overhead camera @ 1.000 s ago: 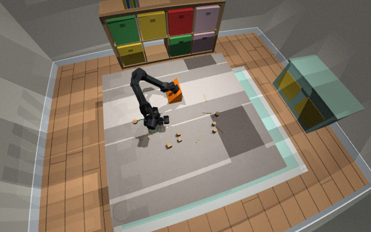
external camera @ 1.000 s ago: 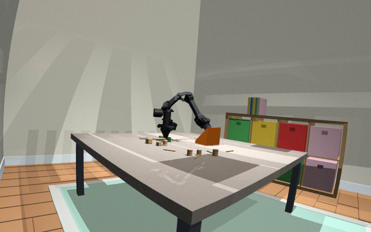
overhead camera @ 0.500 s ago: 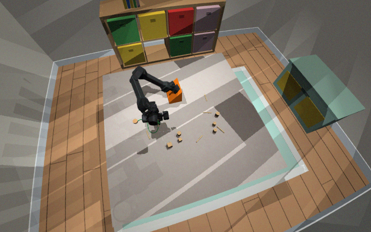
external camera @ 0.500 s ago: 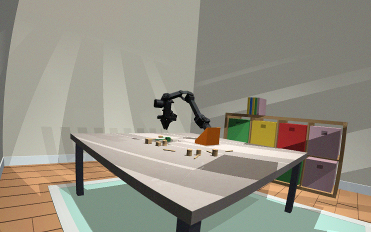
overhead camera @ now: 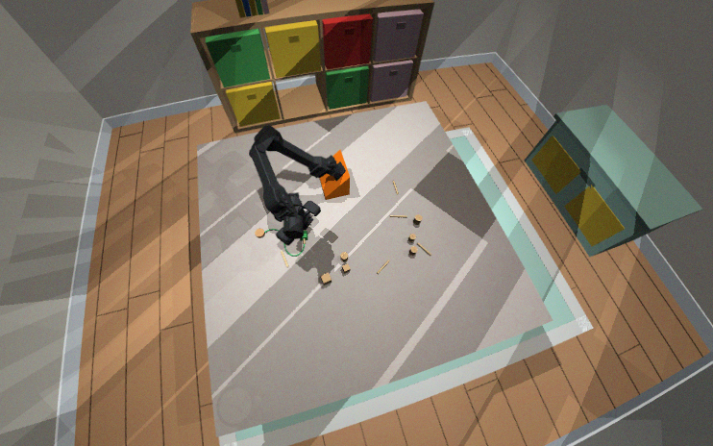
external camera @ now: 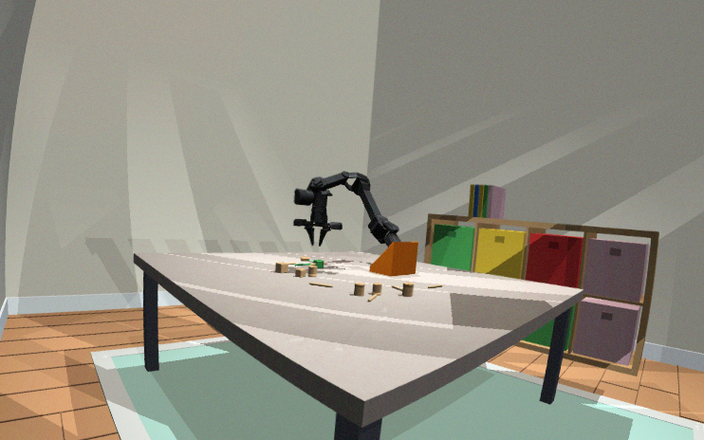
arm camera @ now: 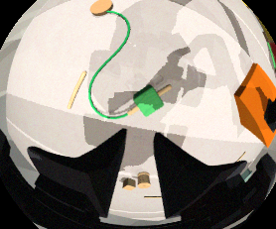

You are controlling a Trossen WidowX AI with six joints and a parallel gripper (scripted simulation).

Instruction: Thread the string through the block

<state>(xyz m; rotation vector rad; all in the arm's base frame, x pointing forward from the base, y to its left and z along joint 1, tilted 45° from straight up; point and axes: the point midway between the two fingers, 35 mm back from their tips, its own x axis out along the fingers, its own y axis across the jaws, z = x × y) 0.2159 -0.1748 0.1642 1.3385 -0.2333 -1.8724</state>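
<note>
Right now the green block is 20 mm behind my gripper tip and 70 mm below it. From my gripper tip the other things lie so: loose stick (30 mm ahead, 100 mm to the right, 90 mm below); then thin wooden stick (10 mm behind, 70 mm below); then short cylinder (140 mm ahead, 120 mm to the left, 70 mm below).
</note>
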